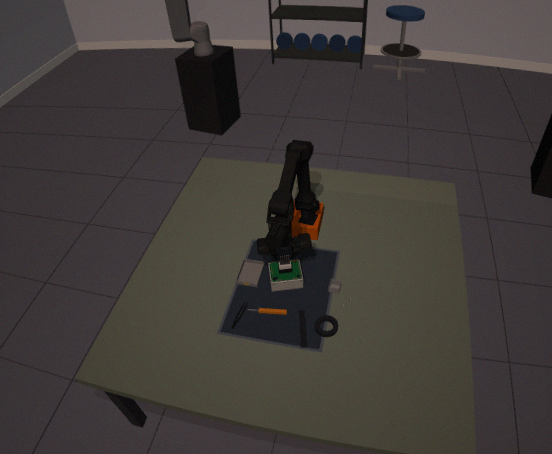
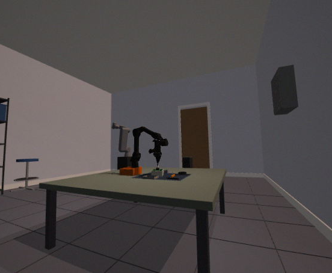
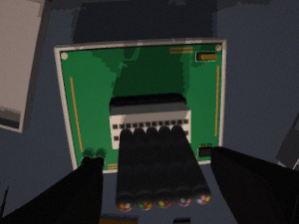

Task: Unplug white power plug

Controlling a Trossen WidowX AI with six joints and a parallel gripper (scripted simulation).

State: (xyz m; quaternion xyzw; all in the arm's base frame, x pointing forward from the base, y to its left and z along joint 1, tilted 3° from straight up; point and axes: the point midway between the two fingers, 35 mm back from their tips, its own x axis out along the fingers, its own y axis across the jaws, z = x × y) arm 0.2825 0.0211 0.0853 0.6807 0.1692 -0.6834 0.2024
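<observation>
Right now the white power plug is 3 cm below my gripper tip. Round my gripper tip: grey tray (14 cm to the right, 12 cm below, 2 cm ahead); dark mat (12 cm below, 4 cm ahead, 1 cm to the left); black bar (18 cm ahead, 14 cm to the left, 12 cm below).
</observation>
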